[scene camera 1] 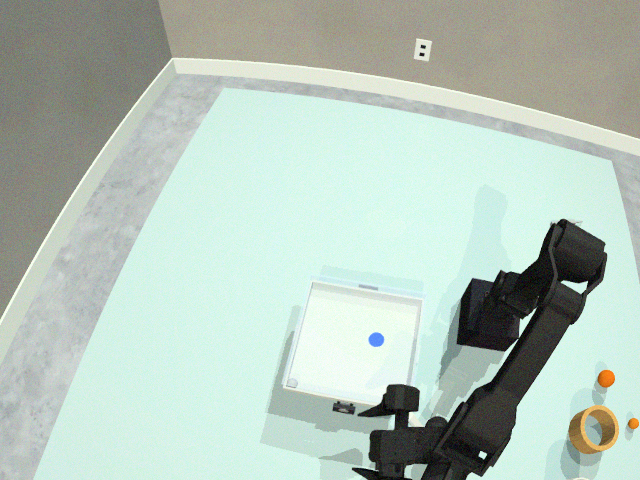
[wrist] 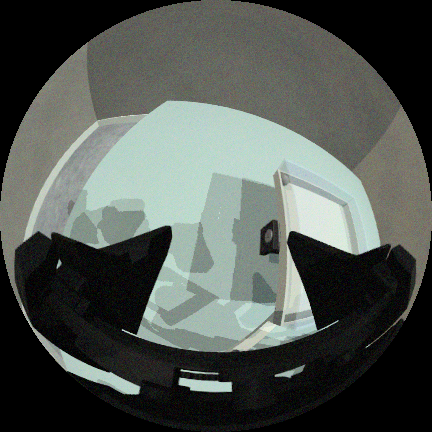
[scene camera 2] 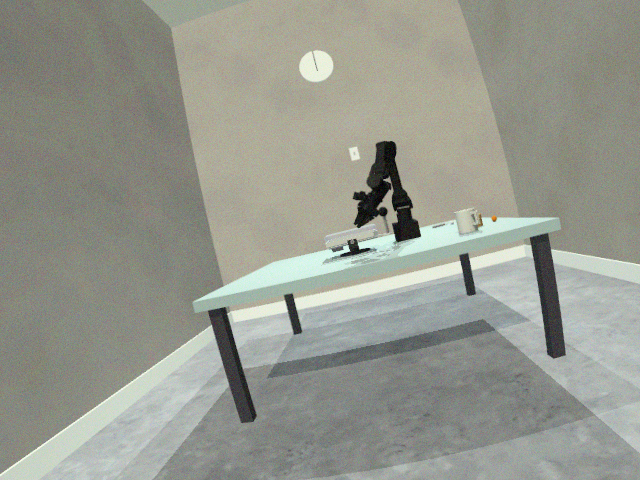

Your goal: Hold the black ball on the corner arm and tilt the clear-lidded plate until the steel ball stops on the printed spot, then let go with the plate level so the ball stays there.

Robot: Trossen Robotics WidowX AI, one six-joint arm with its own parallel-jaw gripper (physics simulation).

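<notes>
The clear-lidded plate stands on a low black pedestal. Its steel ball sits in a corner, at the lower left in scene camera 1 and the upper left in the wrist view. The blue printed spot is right of the plate's middle, apart from the ball. The black ball is on the corner arm; the gripper's body partly hides it in scene camera 1, and it does not show in the wrist view. My gripper is open and empty, above the plate's edge near the corner arm.
The robot base stands beside the plate. A wooden ring, an orange ball and a smaller orange ball are at the lower right. A white mug stands right of the base. A black block is on the plate's side.
</notes>
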